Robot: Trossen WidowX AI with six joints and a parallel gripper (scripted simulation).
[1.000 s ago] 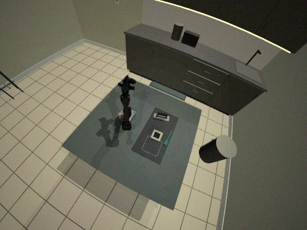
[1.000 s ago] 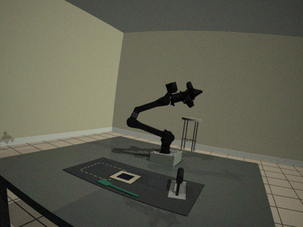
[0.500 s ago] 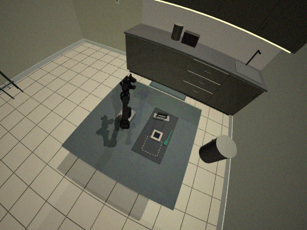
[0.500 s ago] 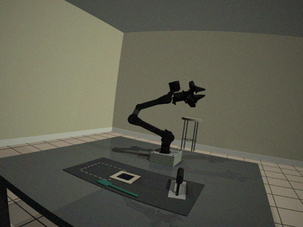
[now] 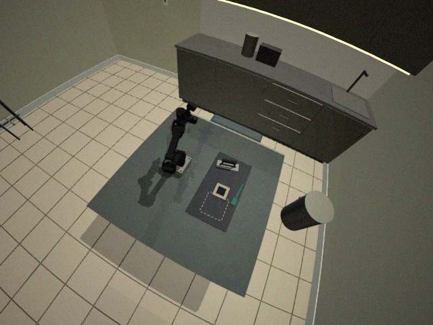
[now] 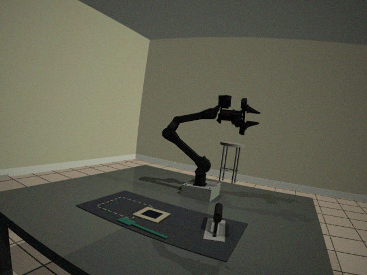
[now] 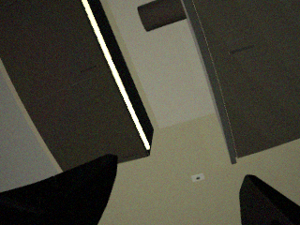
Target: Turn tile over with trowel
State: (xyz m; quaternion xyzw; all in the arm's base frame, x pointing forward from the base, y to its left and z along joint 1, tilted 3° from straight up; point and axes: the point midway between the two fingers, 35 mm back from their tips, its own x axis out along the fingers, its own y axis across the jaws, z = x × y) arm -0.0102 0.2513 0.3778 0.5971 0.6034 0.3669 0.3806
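Now: gripper tip 370 mm short of the trowel, 110 mm to the left of it and 420 mm above it. Round my gripper tip: tile (400 mm ahead, 370 mm to the right, 450 mm below); dark mat (400 mm ahead, 330 mm to the right, 470 mm below); green flat tool (530 mm ahead, 370 mm to the right, 450 mm below).
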